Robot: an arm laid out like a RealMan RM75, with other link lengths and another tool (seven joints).
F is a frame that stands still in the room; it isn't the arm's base.
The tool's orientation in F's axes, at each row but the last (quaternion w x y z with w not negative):
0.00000 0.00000 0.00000 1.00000
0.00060 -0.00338 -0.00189 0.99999
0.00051 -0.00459 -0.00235 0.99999
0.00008 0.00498 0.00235 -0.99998
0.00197 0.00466 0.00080 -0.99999
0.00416 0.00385 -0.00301 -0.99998
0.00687 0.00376 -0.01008 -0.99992
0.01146 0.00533 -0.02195 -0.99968
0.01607 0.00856 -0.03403 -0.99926
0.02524 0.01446 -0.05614 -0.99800
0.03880 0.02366 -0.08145 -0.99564
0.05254 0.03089 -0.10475 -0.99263
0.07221 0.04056 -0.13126 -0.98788
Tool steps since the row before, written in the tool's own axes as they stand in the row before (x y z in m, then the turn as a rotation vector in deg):
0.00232 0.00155 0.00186 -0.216 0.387 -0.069
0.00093 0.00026 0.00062 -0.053 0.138 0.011
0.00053 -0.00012 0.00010 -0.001 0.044 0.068
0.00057 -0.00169 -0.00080 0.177 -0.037 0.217
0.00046 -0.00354 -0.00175 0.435 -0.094 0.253
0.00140 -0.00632 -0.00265 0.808 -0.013 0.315
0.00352 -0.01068 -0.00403 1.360 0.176 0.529
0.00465 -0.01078 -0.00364 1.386 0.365 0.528
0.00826 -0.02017 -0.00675 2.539 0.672 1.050
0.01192 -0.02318 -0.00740 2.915 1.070 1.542
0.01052 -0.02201 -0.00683 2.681 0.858 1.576
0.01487 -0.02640 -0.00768 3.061 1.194 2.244
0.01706 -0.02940 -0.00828 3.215 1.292 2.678
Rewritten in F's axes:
-0.00232 -0.00155 0.00186 0.216 -0.387 -0.069
-0.00093 -0.00026 0.00061 0.053 -0.138 0.011
-0.00053 0.00012 0.00010 0.000 -0.044 0.068
-0.00056 0.00169 -0.00080 -0.179 0.036 0.215
-0.00046 0.00354 -0.00175 -0.438 0.092 0.249
-0.00143 0.00629 -0.00270 -0.810 0.008 0.309
-0.00363 0.01055 -0.00427 -1.361 -0.184 0.522
-0.00485 0.01050 -0.00416 -1.383 -0.374 0.529
-0.00877 0.01939 -0.00824 -2.535 -0.682 1.053
-0.01280 0.02156 -0.01027 -2.907 -1.042 1.576
-0.01173 0.01970 -0.01077 -2.691 -0.809 1.585
-0.01679 0.02246 -0.01382 -3.084 -1.041 2.289
-0.01989 0.02337 -0.01681 -3.266 -1.048 2.723

